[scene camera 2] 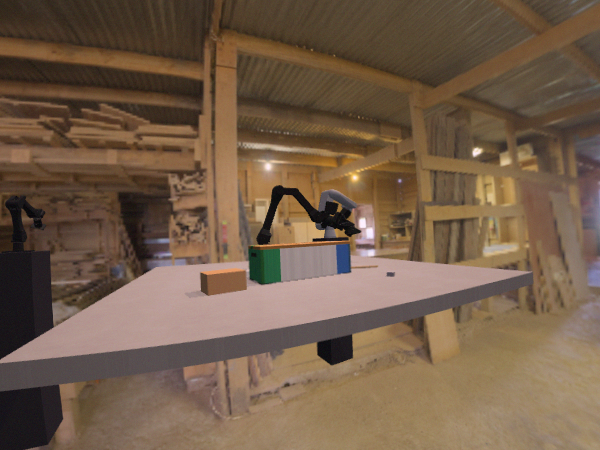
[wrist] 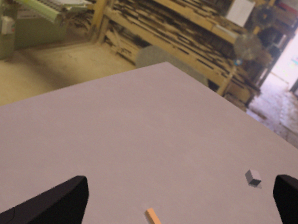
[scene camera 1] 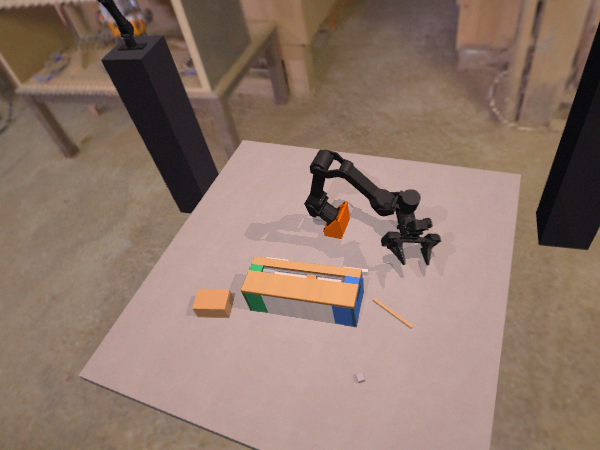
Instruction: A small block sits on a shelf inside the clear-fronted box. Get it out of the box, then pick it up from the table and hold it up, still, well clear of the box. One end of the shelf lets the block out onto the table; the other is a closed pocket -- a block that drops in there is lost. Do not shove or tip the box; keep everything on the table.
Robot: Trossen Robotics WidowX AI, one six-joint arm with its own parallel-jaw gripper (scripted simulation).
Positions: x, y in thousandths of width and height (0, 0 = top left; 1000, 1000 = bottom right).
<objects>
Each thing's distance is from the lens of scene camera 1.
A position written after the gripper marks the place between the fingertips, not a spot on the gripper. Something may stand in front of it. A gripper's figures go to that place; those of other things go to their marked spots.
gripper (scene camera 1: 694, 590): 142 cm
box (scene camera 1: 464, 637): 148 cm
</objects>
